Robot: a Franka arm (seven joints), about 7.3 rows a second.
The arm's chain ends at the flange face. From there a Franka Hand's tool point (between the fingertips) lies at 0.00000 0.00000 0.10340 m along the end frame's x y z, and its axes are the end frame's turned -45 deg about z.
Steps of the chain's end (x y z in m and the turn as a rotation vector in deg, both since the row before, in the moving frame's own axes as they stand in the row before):
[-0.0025, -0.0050, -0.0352, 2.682, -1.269, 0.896]
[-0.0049, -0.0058, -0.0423, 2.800, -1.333, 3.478]
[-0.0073, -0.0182, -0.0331, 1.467, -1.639, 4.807]
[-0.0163, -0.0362, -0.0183, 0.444, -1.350, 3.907]
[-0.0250, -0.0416, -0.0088, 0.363, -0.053, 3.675]
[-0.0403, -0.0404, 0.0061, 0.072, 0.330, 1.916]
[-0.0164, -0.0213, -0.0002, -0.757, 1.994, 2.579]
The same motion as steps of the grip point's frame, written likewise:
[0.0036, -0.0103, -0.0353, 2.794, 0.999, 0.896]
[0.0027, -0.0128, -0.0425, 2.922, 1.037, 3.478]
[0.0077, -0.0220, -0.0332, 2.196, -0.122, 4.807]
[0.0130, -0.0394, -0.0183, 1.269, -0.641, 3.907]
[0.0122, -0.0476, -0.0088, 0.294, 0.219, 3.675]
[0.0006, -0.0567, 0.0061, -0.182, 0.284, 1.916]
[0.0050, -0.0231, -0.0003, -1.945, 0.875, 2.579]

